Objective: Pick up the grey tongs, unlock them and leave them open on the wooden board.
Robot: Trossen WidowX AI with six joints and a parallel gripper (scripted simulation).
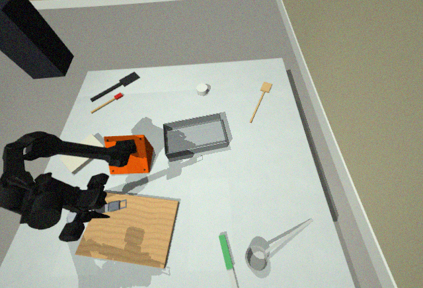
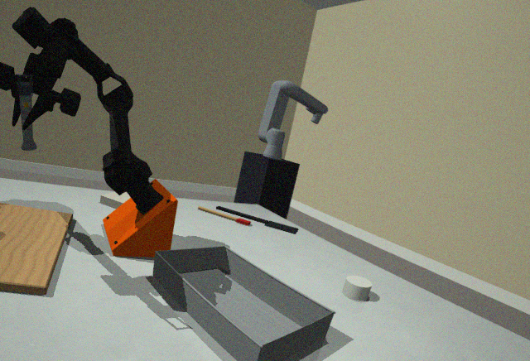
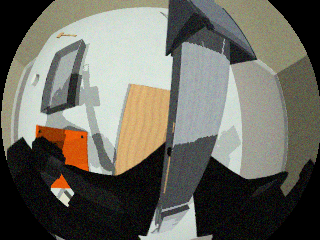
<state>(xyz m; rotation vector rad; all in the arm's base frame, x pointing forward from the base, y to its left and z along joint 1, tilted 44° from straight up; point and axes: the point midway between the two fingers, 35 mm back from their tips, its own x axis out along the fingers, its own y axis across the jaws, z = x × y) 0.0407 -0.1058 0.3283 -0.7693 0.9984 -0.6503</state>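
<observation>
Right now my gripper tip is 30 mm past the wooden board, 10 mm to the left of it and 230 mm above it. Also, from my gripper tip: green-handled tool (360 mm ahead, 170 mm to the right, 230 mm below); then block (320 mm behind, 350 mm to the left, 230 mm below); then grey roasting tin (250 mm ahead, 390 mm to the left, 210 mm below).
</observation>
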